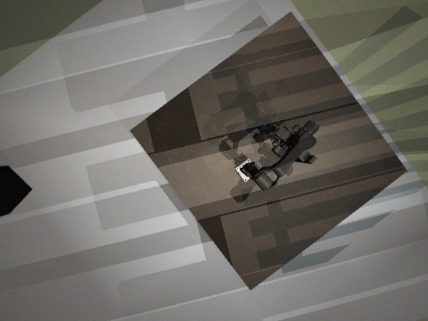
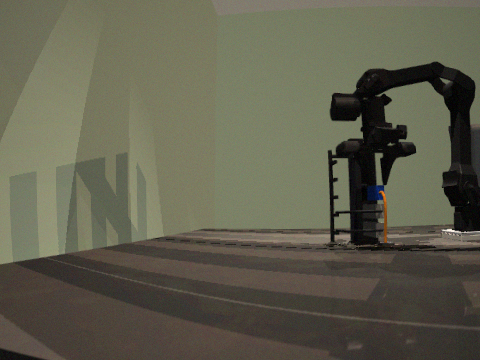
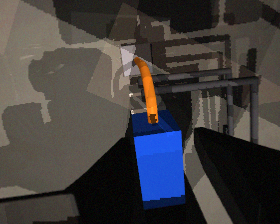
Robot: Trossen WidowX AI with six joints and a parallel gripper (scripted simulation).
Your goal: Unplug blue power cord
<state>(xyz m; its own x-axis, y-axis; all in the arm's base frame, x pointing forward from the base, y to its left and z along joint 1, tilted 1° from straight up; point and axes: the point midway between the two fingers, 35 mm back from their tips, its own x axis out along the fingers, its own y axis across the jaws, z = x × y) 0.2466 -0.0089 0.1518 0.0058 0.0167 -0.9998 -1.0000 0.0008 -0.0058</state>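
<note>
The plug is 40 mm to the right of my gripper tip and 10 mm below it.
</note>
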